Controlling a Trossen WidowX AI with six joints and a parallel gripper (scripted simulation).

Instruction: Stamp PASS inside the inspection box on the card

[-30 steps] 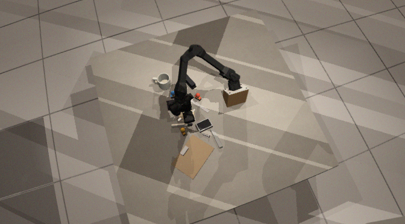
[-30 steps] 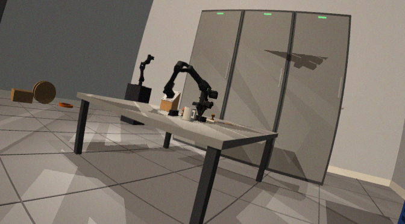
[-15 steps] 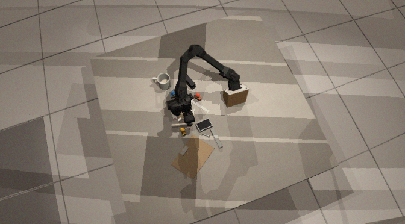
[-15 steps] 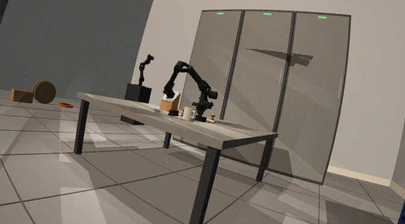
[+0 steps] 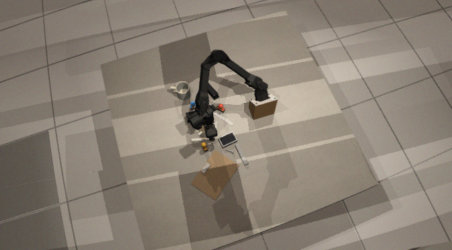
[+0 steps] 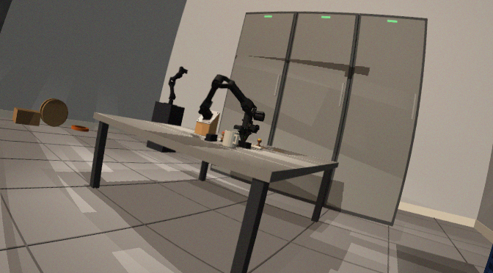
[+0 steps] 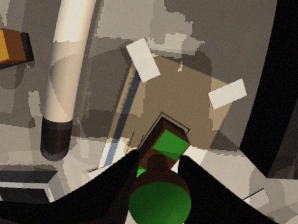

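Right now the green-knobbed stamp is right at my gripper tip. The rest, counted from my gripper tip: black block 30 mm ahead, 100 mm to the right, 10 mm below; then beige card 30 mm below; then white marker 40 mm ahead, 60 mm to the left, 10 mm below.
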